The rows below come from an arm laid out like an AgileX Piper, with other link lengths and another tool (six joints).
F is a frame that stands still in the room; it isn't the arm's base.
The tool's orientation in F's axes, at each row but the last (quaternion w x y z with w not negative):
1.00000, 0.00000, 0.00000, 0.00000
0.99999, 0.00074, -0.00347, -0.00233
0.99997, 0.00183, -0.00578, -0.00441
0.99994, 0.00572, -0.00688, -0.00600
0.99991, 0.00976, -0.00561, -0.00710
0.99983, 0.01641, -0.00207, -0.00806
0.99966, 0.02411, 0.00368, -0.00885
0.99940, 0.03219, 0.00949, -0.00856
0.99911, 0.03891, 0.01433, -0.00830
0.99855, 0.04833, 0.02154, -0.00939
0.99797, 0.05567, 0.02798, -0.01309
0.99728, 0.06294, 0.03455, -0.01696
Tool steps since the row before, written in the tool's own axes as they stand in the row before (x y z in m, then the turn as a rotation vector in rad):
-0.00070, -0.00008, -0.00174, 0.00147, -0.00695, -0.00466
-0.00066, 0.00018, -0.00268, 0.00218, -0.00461, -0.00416
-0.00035, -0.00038, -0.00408, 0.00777, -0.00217, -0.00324
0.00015, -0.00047, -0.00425, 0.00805, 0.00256, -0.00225
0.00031, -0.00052, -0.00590, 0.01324, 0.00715, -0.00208
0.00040, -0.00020, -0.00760, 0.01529, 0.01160, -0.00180
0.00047, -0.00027, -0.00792, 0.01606, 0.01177, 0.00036
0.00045, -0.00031, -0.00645, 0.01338, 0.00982, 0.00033
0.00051, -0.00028, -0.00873, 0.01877, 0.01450, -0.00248
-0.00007, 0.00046, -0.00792, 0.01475, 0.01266, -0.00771
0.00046, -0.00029, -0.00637, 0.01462, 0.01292, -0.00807
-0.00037, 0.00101, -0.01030, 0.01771, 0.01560, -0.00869
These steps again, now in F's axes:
-0.00070, -0.00008, -0.00174, 0.00147, -0.00695, -0.00466
-0.00064, 0.00019, -0.00268, 0.00219, -0.00461, -0.00415
-0.00031, -0.00036, -0.00409, 0.00779, -0.00223, -0.00316
0.00020, -0.00042, -0.00425, 0.00811, 0.00249, -0.00211
0.00037, -0.00041, -0.00591, 0.01336, 0.00700, -0.00179
0.00043, 0.00004, -0.00760, 0.01548, 0.01140, -0.00136
0.00041, 0.00010, -0.00793, 0.01627, 0.01146, 0.00080
0.00033, 0.00010, -0.00646, 0.01356, 0.00956, 0.00070
0.00026, 0.00039, -0.00874, 0.01895, 0.01436, -0.00190
-0.00039, 0.00123, -0.00783, 0.01467, 0.01310, -0.00710
0.00010, 0.00041, -0.00638, 0.01453, 0.01340, -0.00742
-0.00102, 0.00232, -0.01004, 0.01767, 0.01605, -0.00792

